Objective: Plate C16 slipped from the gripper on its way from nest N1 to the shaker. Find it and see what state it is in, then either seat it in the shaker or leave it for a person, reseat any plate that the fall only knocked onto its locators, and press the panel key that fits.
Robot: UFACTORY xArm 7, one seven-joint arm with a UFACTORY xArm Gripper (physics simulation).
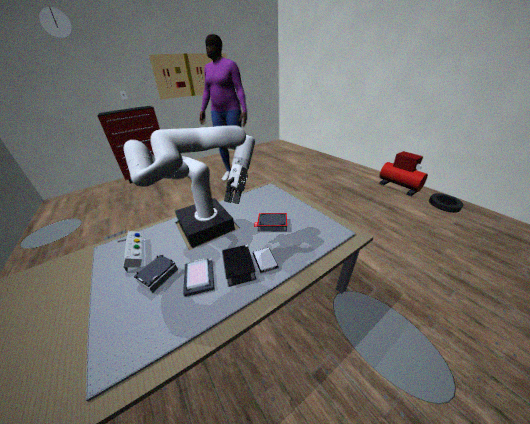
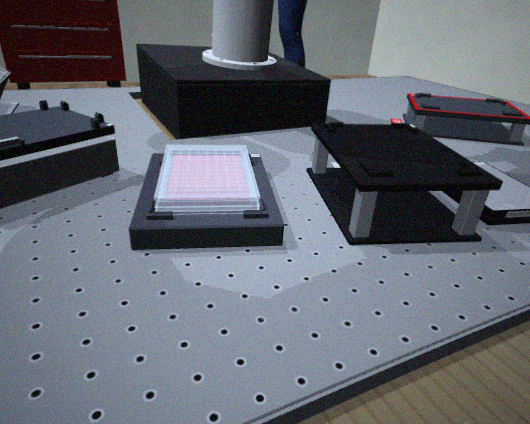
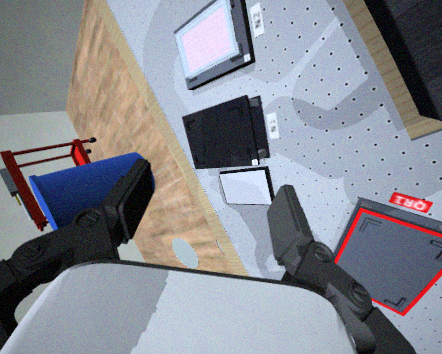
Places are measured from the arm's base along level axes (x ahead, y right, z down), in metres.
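Pixels of known places: gripper, fingertip midpoint: (image 1: 231, 202) (image 3: 214, 188); arm's base at its link origin: (image 1: 206, 214) (image 2: 239, 62).
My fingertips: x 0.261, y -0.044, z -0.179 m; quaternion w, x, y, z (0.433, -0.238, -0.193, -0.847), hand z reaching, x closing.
Observation:
Ahead of a thing's pixels: the offset from my fingertips to its top centre. "pt": to the spot under its first point.
My gripper (image 1: 232, 197) (image 3: 214, 188) is open and empty, high above the table beyond the red-edged stand. The raised black nest N1 @(dx +0.128, dy +0.078, dz +0.194 m) (image 1: 238, 264) (image 2: 405, 150) (image 3: 220, 135) holds no plate. In nest N2 @(dx +0.057, dy +0.242, dz +0.231 m) (image 1: 199, 290) (image 2: 207, 234) (image 3: 245, 30) lies a clear-lidded plate with pink wells @(dx +0.057, dy +0.242, dz +0.220 m) (image 1: 198, 274) (image 2: 210, 177) (image 3: 209, 41), upright; whether it sits fully down inside the locators I cannot tell. The dark shaker @(pt dx -0.050, dy +0.382, dz +0.203 m) (image 1: 156, 270) (image 2: 45, 125) has no plate on it. The key panel @(dx -0.290, dy +0.442, dz +0.174 m) (image 1: 131, 250) has blue, yellow, green and white keys. No plate identifiable as C16 shows.
The red-edged stand QR1 @(dx -0.018, dy -0.242, dz +0.212 m) (image 1: 272, 219) (image 2: 465, 106) (image 3: 395, 260) bears no plate. A white-topped flat tray @(dx +0.165, dy -0.042, dz +0.244 m) (image 1: 265, 259) (image 2: 505, 192) (image 3: 246, 186) lies beside N1. The black base block (image 1: 212, 232) (image 2: 250, 105) carries the arm. A person (image 1: 223, 85) stands behind the table. A blue barrel (image 3: 85, 185) shows beyond the table.

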